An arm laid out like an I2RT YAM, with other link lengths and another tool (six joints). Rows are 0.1 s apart.
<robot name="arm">
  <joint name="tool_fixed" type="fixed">
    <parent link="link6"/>
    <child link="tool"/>
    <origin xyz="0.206 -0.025 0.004" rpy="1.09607 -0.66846 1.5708"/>
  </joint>
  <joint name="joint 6" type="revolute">
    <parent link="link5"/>
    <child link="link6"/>
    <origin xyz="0.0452 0 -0.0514"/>
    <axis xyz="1 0 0"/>
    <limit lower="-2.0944" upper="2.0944"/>
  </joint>
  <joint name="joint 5" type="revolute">
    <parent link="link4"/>
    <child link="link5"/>
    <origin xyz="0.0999 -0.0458 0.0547"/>
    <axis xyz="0 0 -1"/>
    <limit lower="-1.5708" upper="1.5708"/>
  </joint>
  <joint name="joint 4" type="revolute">
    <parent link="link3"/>
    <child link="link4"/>
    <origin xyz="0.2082 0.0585 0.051"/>
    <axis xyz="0 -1 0"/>
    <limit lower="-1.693" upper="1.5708"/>
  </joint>
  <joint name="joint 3" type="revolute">
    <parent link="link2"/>
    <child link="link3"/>
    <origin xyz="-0.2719 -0.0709 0"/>
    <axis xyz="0 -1 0"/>
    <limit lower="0" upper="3.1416"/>
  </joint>
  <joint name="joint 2" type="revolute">
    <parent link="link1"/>
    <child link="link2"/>
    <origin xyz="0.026 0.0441 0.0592"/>
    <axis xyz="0 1 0"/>
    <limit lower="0" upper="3.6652"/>
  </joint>
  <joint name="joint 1" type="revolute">
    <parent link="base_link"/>
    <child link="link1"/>
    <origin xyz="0 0 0.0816"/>
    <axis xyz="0 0 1"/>
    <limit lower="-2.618" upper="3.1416"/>
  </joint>
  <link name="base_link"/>
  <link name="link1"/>
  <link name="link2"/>
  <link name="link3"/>
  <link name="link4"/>
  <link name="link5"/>
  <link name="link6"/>
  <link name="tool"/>
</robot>
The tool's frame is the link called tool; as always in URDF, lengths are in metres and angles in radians.
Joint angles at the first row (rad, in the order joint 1, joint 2, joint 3, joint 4, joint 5, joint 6):
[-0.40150 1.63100 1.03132 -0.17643 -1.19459 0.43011]
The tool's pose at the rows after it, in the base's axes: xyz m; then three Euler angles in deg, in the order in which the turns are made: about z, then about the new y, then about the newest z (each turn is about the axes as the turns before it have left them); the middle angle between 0 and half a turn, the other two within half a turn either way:
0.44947 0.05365 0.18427 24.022 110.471 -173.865
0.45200 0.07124 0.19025 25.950 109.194 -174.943
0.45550 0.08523 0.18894 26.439 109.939 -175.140
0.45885 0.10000 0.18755 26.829 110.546 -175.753
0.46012 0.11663 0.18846 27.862 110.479 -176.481
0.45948 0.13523 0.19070 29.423 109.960 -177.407
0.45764 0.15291 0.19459 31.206 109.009 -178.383
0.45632 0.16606 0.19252 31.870 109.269 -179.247
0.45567 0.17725 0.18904 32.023 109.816 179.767
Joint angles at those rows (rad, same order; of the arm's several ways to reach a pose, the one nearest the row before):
[-0.35764 1.63101 1.03134 -0.14517 -1.16867 0.45987]
[-0.31454 1.63098 1.03131 -0.10702 -1.16828 0.47055]
[-0.26950 1.63097 1.03089 -0.08254 -1.13393 0.50491]
[-0.22184 1.63102 1.03131 -0.06045 -1.09580 0.53158]
[-0.17568 1.63099 1.03130 -0.03796 -1.07177 0.54759]
[-0.12876 1.63102 1.03137 -0.01627 -1.05651 0.55368]
[-0.08754 1.63099 1.03132 0.00667 -1.05116 0.55371]
[-0.04979 1.63101 1.03094 0.01164 -1.02560 0.55370]
[-0.01355 1.63101 1.03136 0.01198 -0.99203 0.55332]

